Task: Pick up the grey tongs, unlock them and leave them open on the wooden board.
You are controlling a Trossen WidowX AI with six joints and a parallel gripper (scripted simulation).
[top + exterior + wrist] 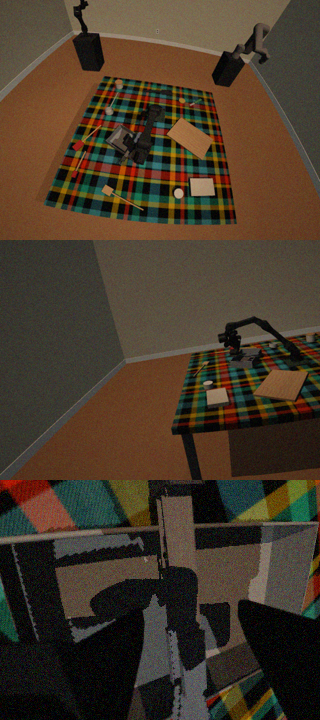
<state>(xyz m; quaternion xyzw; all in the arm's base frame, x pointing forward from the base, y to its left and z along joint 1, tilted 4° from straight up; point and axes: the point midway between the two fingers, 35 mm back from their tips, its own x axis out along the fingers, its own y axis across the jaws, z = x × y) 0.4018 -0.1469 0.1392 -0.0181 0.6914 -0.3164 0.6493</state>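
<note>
Right now my gripper tip is 7 cm past the grey roasting tin, 3 cm to the left of it and 7 cm above it. From my gripper tip the other things lie so: white tile 22 cm ahead, 52 cm to the left, 9 cm below; white disc 27 cm ahead, 34 cm to the left, 8 cm below; wooden board 18 cm behind, 48 cm to the left, 9 cm below.
</note>
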